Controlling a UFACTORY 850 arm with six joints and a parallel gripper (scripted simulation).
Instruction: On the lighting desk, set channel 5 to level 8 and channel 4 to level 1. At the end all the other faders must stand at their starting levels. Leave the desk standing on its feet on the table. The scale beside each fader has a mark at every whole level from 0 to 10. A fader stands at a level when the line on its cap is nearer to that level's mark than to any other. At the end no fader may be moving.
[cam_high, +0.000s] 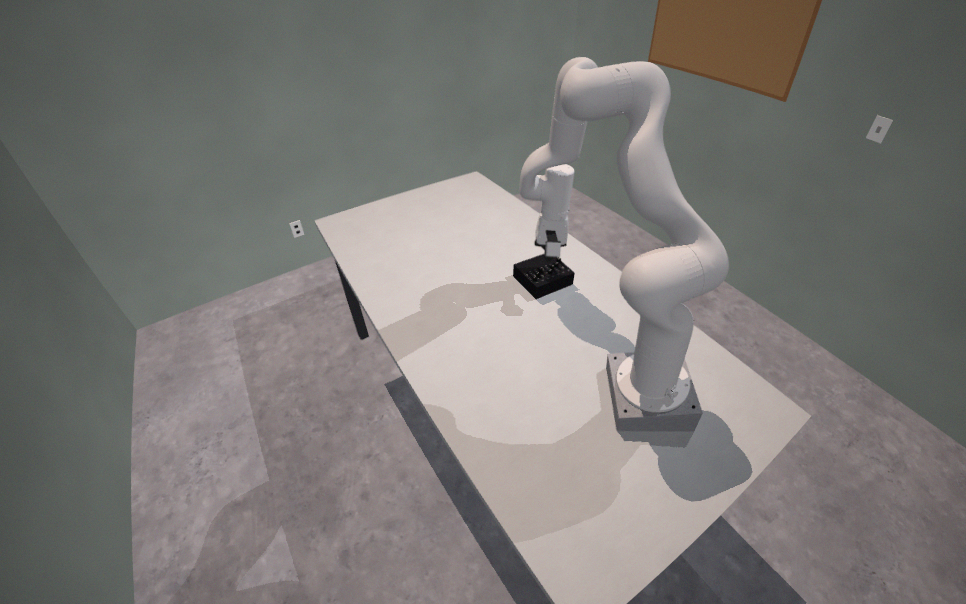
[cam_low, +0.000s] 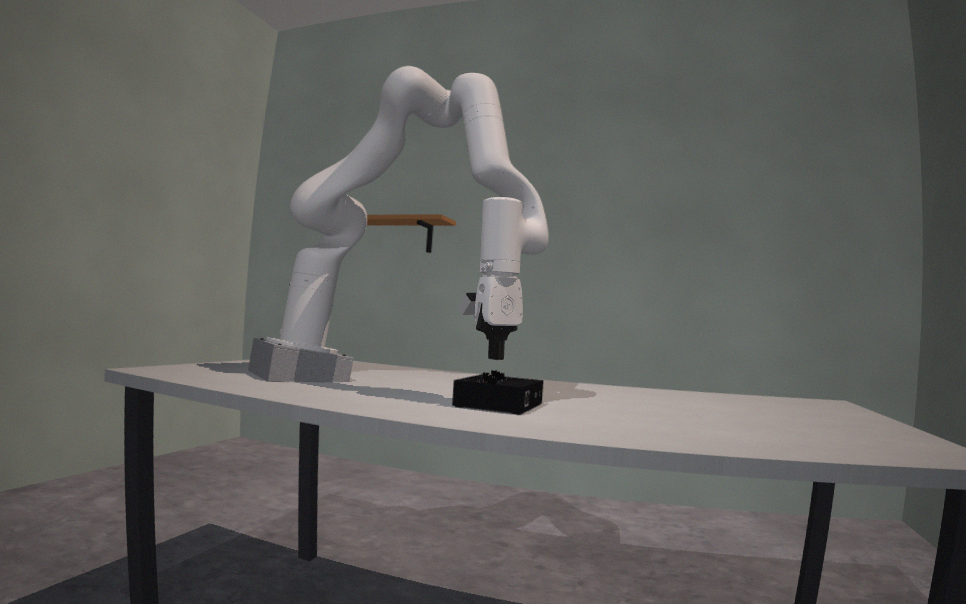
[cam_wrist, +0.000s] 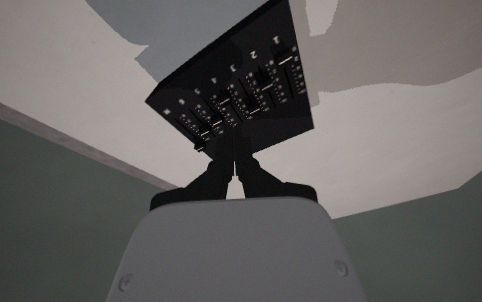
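The channel 4 fader cap is 5 cm below my hand and 2 cm behind it. Round my hand: channel 1 fader cap: 7 cm to the left, 5 cm below, 3 cm behind; then channel 5 fader cap: 5 cm below, 2 cm to the right.
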